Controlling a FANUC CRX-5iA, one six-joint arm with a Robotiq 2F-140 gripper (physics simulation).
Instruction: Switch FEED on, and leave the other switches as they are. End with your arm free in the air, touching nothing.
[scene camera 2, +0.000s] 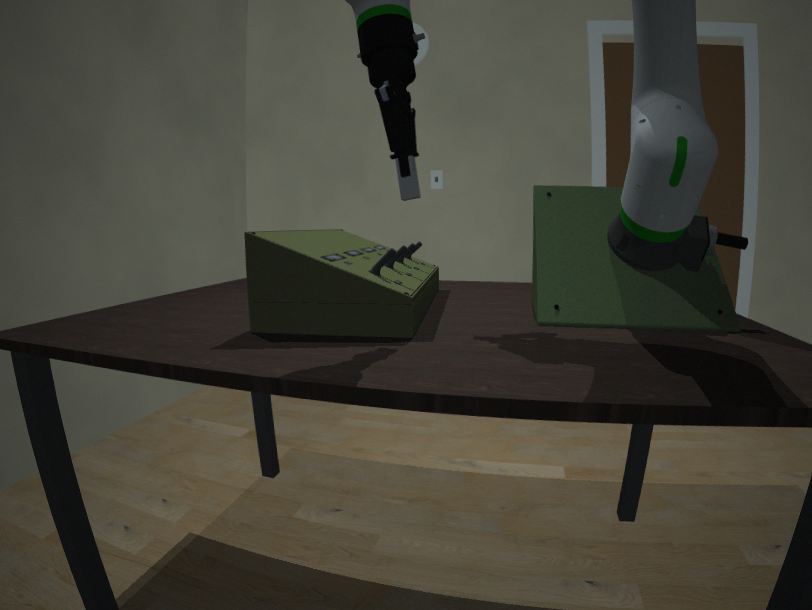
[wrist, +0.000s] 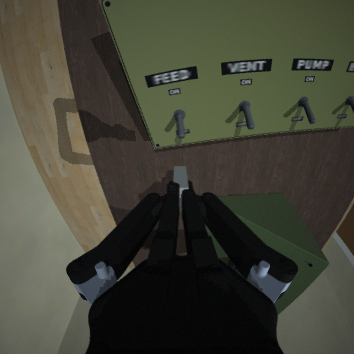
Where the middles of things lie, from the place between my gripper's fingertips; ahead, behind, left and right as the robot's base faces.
I see the olive console (scene camera 2: 317, 282) 170 mm ahead of my hand, 150 mm to the right of it and 130 mm below it.
